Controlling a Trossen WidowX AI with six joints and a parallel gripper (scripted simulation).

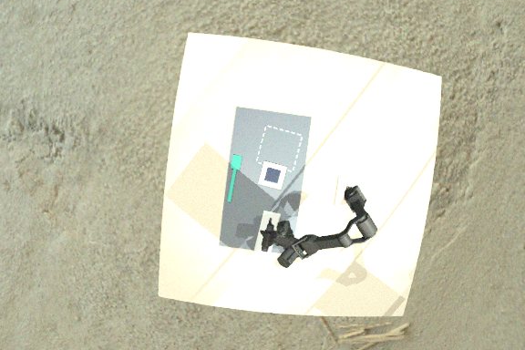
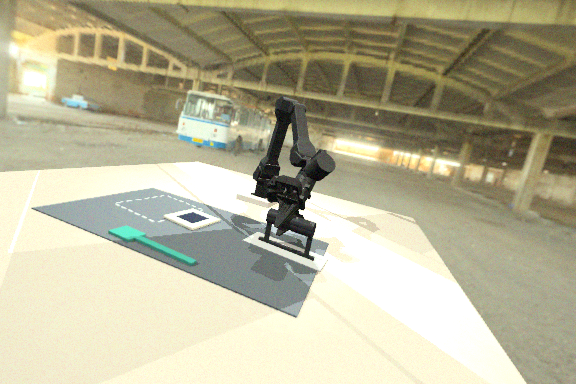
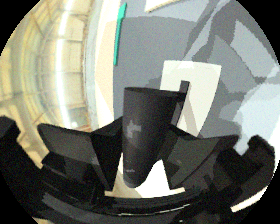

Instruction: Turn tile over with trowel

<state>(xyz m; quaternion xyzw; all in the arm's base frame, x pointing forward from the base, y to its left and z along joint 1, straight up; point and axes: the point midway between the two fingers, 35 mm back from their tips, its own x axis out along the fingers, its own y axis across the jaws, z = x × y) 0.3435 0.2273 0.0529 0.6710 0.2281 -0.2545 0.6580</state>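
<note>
Now: the grey mat 200 mm to the right of my gripper tip, 70 mm below it and 30 mm ahead of it. From my gripper tip the other things lie so: cream tile (240 mm to the right, 40 mm below); then green trowel (220 mm to the right, 170 mm ahead, 40 mm below).
</note>
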